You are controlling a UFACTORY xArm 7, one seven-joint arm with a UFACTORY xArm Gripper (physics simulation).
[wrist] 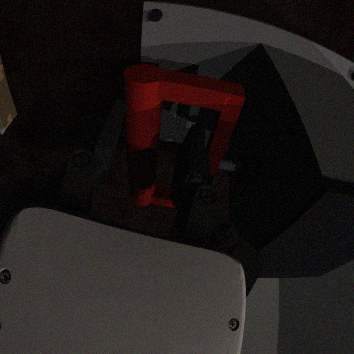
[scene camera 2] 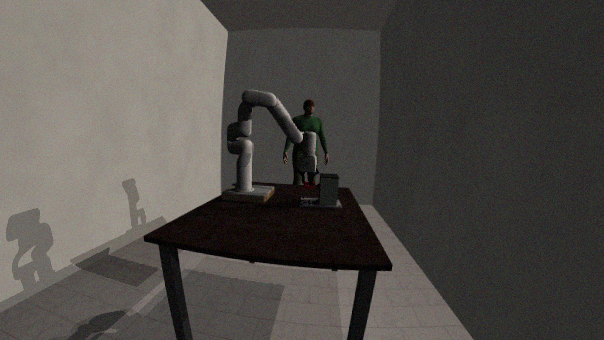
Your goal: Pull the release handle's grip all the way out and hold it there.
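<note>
The release handle (wrist: 195,90) (scene camera 2: 309,184) is a red frame with a thick round grip bar on its left side in the wrist view. Its arms reach right toward the dark side of the upright grey box (scene camera 2: 329,190) (wrist: 280,135). My gripper (wrist: 154,126) (scene camera 2: 309,181) is shut on the grip, with one dark finger left of the bar and the other inside the handle's opening. The grip stands apart from the box. Shadow hides the finger contact and where the lower arm meets the box.
The box stands on a light base plate (scene camera 2: 336,205) (wrist: 200,22) with screws, on the dark table (scene camera 2: 260,230). The arm's base board (scene camera 2: 250,195) lies to the left in the scene view. A person in green (scene camera 2: 309,122) stands behind the table.
</note>
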